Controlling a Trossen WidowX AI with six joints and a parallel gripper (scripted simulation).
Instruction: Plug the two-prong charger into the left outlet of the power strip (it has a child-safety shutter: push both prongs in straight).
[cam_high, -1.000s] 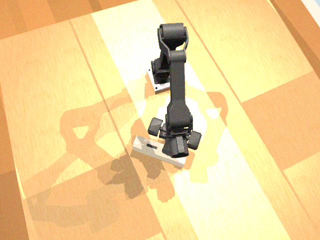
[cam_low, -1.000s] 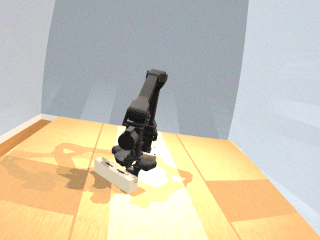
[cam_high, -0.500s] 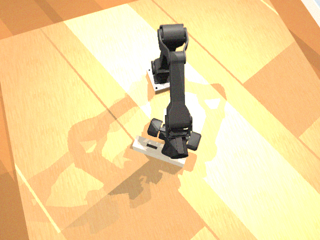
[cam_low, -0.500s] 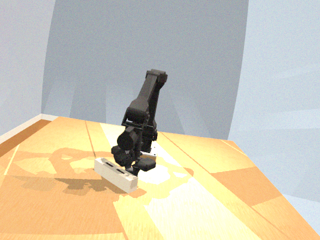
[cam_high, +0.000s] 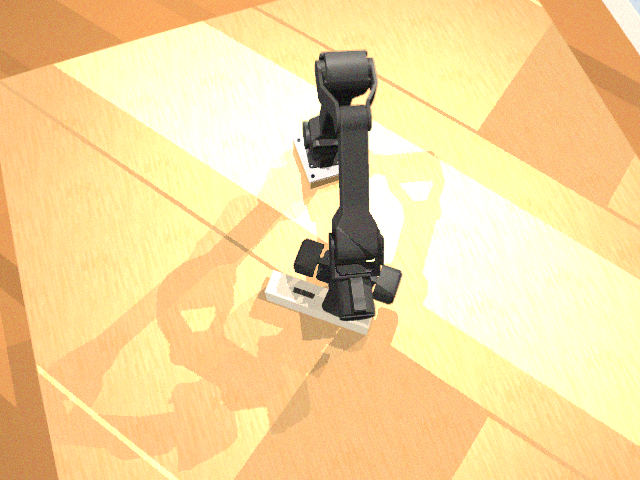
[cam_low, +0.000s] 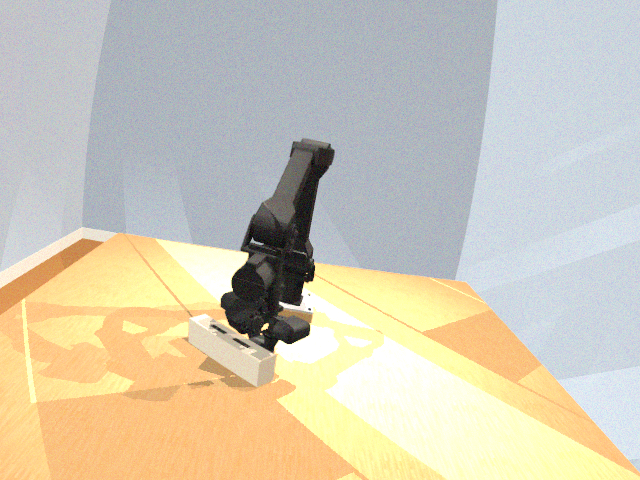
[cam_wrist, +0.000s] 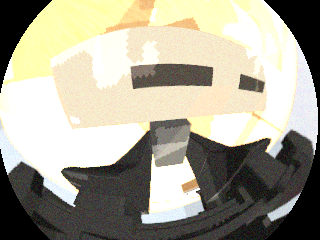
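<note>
Right now my gripper tip is 2 cm short of the two-prong charger, 1 cm to the left of it and 1 cm below it.
</note>
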